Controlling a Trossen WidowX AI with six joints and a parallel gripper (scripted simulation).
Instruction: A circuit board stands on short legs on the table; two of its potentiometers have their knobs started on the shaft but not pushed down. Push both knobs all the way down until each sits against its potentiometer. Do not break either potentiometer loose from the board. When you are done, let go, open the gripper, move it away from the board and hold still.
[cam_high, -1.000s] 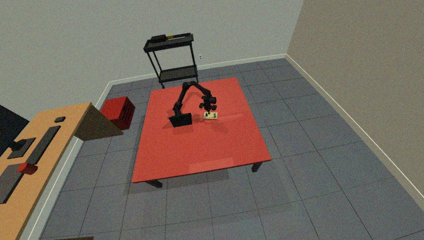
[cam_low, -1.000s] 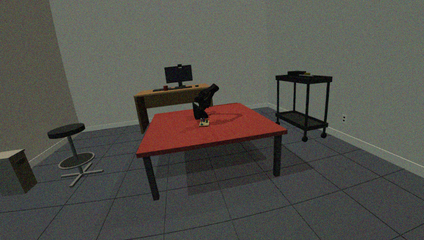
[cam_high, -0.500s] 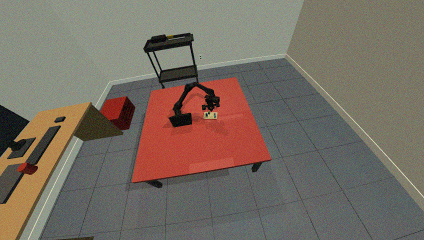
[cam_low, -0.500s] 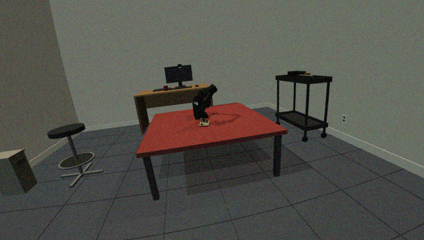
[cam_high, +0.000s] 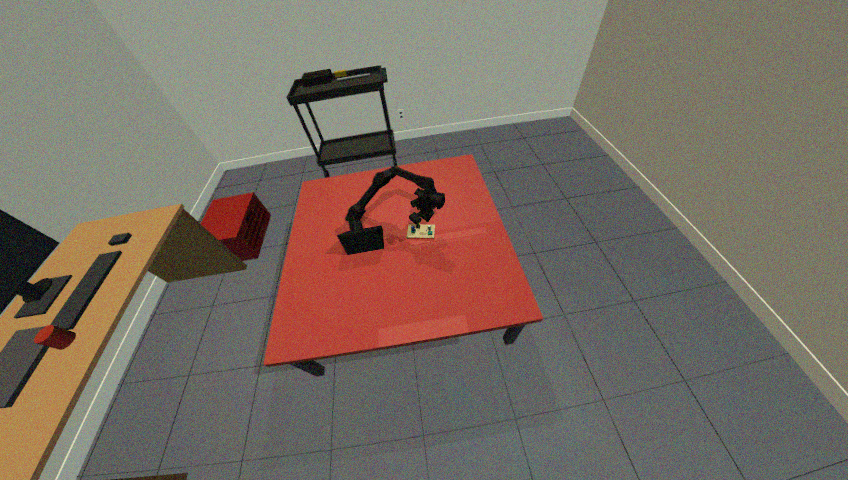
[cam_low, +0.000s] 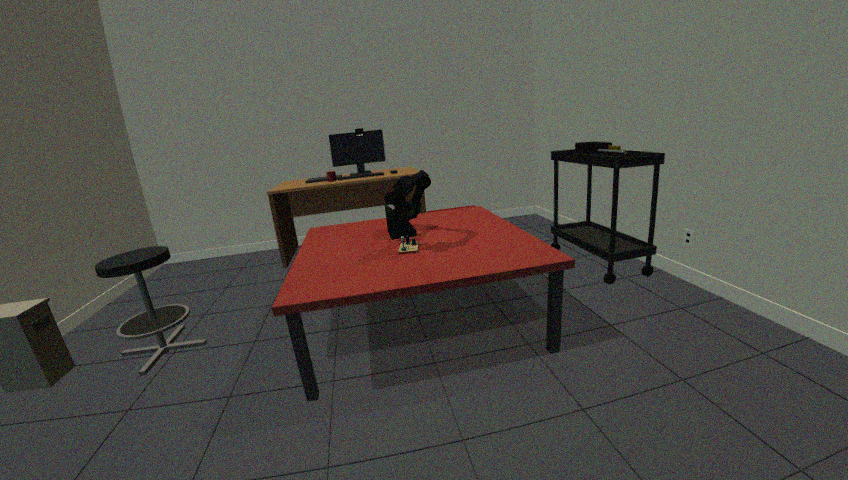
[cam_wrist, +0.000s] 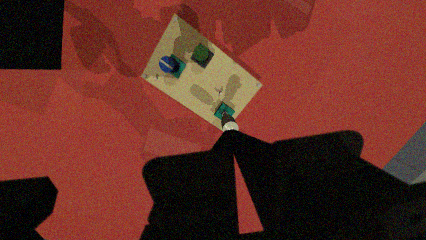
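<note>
My gripper tip is 10 mm short of the grey knob and 50 mm above it. Round my gripper tip: blue knob 90 mm behind, 30 mm to the left, 70 mm below.
</note>
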